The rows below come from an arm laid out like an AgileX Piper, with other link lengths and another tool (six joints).
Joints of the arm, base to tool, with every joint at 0 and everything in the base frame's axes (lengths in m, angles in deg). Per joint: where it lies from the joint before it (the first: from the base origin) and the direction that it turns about. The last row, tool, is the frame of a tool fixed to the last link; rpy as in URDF.
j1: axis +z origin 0 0 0.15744
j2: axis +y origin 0 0 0
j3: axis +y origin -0.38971 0 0.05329
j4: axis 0.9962 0 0.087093 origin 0.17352 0 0.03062
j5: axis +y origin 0 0 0
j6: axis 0.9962 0 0.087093 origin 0.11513 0 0.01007
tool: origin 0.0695 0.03 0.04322 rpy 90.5 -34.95 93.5
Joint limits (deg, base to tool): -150..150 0..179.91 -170..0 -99.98..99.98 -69.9..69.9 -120..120
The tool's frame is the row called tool.
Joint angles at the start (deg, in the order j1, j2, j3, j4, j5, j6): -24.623, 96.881, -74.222, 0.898, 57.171, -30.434
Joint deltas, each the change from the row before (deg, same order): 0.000, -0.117, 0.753, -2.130, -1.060, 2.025; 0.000, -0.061, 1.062, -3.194, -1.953, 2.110; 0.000, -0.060, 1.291, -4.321, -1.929, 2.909; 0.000, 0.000, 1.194, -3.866, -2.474, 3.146
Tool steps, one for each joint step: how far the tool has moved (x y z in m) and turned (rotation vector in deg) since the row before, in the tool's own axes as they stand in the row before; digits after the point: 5 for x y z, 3 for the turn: -0.00608, 0.00128, 0.00234, -0.598, -1.618, 1.045; -0.00828, 0.00302, 0.00358, -1.293, -2.396, 0.522; -0.01069, 0.00264, 0.00465, -1.295, -3.150, 0.572; -0.00824, 0.00514, 0.00373, -1.923, -2.411, 0.822
